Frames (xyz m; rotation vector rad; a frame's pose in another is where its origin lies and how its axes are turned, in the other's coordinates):
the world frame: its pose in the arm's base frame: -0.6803 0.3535 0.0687 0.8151 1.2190 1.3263
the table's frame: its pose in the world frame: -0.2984 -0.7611 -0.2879 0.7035 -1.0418 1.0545
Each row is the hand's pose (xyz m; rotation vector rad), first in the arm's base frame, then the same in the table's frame.
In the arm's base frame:
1: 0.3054 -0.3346 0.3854 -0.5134 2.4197 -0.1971
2: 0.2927 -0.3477 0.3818 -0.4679 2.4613 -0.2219
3: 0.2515 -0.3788 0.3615 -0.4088 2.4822 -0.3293
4: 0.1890 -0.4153 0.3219 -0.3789 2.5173 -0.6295
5: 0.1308 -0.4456 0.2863 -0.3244 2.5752 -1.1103
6: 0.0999 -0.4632 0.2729 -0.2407 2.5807 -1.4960
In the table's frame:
1: 1.2556 0.7906 0.0138 0.1229 -0.5654 3.0427
2: 1.2393 0.7995 0.0130 0.0526 -0.5378 3.0727
3: 1.1857 0.8139 0.0122 -0.0113 -0.4087 3.1053
4: 1.1037 0.8222 0.0131 -0.1662 -0.0940 3.0616
5: 1.0292 0.8274 0.0116 -0.4705 0.3441 2.9037
6: 0.9920 0.8343 0.0076 -0.7072 0.6640 2.7347

